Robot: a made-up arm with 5 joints.
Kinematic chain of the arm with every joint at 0, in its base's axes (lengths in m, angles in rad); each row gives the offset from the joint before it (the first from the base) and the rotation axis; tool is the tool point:
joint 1: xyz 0 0 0.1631 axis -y
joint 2: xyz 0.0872 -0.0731 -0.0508 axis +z
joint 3: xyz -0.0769 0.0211 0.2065 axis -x
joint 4: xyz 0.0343 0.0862 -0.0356 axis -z
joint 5: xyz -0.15 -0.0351 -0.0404 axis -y
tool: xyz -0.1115 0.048 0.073
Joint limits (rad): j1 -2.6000..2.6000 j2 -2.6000..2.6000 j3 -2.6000..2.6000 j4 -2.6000..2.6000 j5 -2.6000..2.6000
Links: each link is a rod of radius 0.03 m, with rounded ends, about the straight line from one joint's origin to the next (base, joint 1, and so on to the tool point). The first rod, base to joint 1, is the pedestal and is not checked.
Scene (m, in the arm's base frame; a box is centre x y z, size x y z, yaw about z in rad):
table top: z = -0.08
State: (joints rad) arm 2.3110 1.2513 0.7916 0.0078 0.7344
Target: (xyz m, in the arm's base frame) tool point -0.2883 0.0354 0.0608
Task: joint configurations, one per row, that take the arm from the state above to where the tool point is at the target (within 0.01 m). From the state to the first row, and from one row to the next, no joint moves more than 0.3 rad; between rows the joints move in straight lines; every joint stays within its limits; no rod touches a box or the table.
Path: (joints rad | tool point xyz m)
1: 2.0499 1.2481 0.8252 -0.0856 0.5543 | -0.0301 -0.3763 0.1095
2: 1.7887 1.2448 0.8588 -0.1791 0.3743 | -0.0780 -0.3719 0.1143
3: 1.5276 1.2416 0.8924 -0.2725 0.1942 | -0.1211 -0.3606 0.1397
4: 1.3604 1.0422 0.6554 -0.0781 0.1758 | -0.1149 -0.3109 0.0538
5: 1.1933 0.8428 0.4184 0.1164 0.1573 | -0.1576 -0.2175 -0.0088
6: 1.0261 0.6434 0.1814 0.3108 0.1389 | -0.2276 -0.0941 -0.0116
7: 0.8589 0.4440 -0.0556 0.5052 0.1205 | -0.2883 0.0354 0.0608

